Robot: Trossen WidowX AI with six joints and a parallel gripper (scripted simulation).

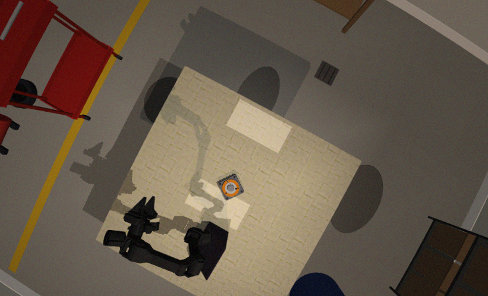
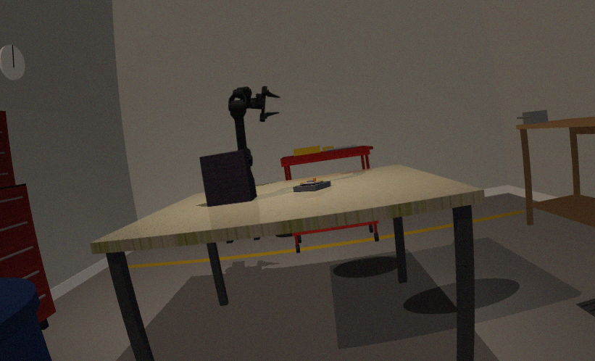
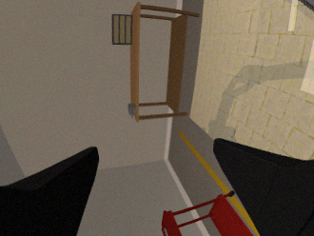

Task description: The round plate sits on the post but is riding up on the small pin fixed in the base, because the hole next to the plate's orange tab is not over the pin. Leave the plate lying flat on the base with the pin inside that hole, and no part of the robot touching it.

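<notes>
Now: the round plate 39 cm below my gripper tip, 32 cm to the right of it and 11 cm ahead of it. Also, from my gripper tip: square grey base 41 cm below, 30 cm to the right, 10 cm ahead.
</notes>
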